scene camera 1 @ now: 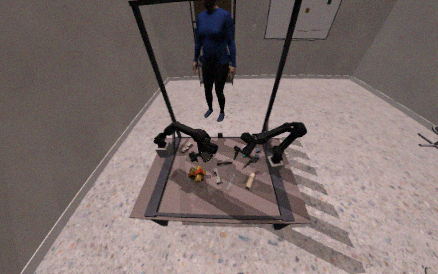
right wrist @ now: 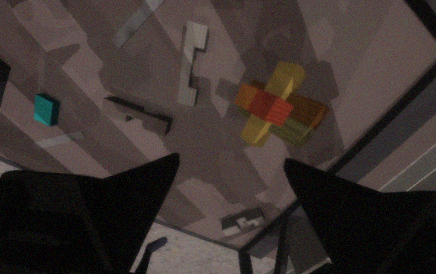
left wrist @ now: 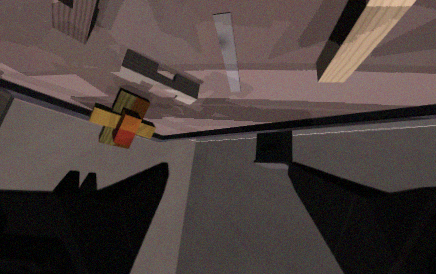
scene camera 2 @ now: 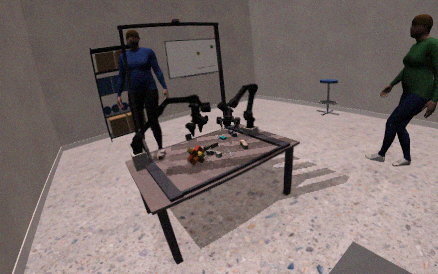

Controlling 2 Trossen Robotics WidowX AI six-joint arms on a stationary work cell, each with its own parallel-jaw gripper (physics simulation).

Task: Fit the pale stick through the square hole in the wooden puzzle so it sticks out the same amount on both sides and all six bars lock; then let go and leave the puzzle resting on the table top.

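Where they show: left gripper, fingertip midpoint: (scene camera 1: pixel 238 164) (left wrist: pixel 229 168) (scene camera 2: pixel 228 128); right gripper, fingertip midpoint: (right wrist: pixel 231 160) (left wrist: pixel 85 171) (scene camera 2: pixel 197 134); left arm's base, origin of the base link: (scene camera 1: pixel 275 160) (scene camera 2: pixel 250 127); right arm's base, origin of the base link: (scene camera 1: pixel 162 145) (right wrist: pixel 325 271) (scene camera 2: pixel 137 152).
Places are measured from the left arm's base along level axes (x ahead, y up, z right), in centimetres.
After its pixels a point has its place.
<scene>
The wooden puzzle (scene camera 1: pixel 197 174) @(x 63.8, y 2.8, z -4.0 cm) (scene camera 2: pixel 195 155) (left wrist: pixel 122 120) (right wrist: pixel 272 107) @(x 61.4, y 5.3, z -2.3 cm), a cross of yellow, olive, orange, red and brown bars, rests on the table. Whether its square hole is open cannot be made out. The pale stick (scene camera 1: pixel 250 180) @(x 24.5, y -3.7, z -11.9 cm) (scene camera 2: pixel 243 144) @(x 26.4, y -4.4, z -12.8 cm) (left wrist: pixel 370 40) @(x 23.7, y -3.7, z -11.6 cm) lies on the table, apart from the puzzle, farther right in both scene views. My left gripper (scene camera 1: pixel 240 161) @(x 32.7, y 9.1, z -3.8 cm) (scene camera 2: pixel 228 121) @(x 32.7, y 9.1, z -3.8 cm) (left wrist: pixel 229 168) @(x 32.7, y 9.1, z -3.8 cm) is open and empty above the table's back part. My right gripper (scene camera 1: pixel 201 158) @(x 57.6, y 11.5, z 2.7 cm) (scene camera 2: pixel 194 134) @(x 57.6, y 11.5, z 2.7 cm) (right wrist: pixel 231 160) @(x 57.6, y 11.5, z 2.7 cm) is open and empty, above the table and behind the puzzle.
A light notched bar (scene camera 1: pixel 217 176) @(x 49.0, y -4.0, z -4.4 cm) (left wrist: pixel 160 75) @(x 47.9, y -5.0, z -2.1 cm) (right wrist: pixel 187 70) @(x 48.9, y -3.7, z -2.6 cm) lies between puzzle and stick, near a clear strip (left wrist: pixel 228 52) @(x 37.5, y -6.7, z -6.8 cm). A dark bar (scene camera 1: pixel 225 162) @(x 40.6, y -4.2, z 7.5 cm) (right wrist: pixel 145 116) @(x 43.4, y -3.7, z 7.8 cm), a teal block (scene camera 2: pixel 222 137) @(x 22.2, y -5.3, z 14.5 cm) (right wrist: pixel 46 109) @(x 22.2, y -5.3, z 14.3 cm) and a notched piece (scene camera 2: pixel 161 154) @(x 77.0, y -3.2, z 27.1 cm) (right wrist: pixel 242 222) @(x 74.9, y -5.4, z 31.4 cm) lie farther back.
</scene>
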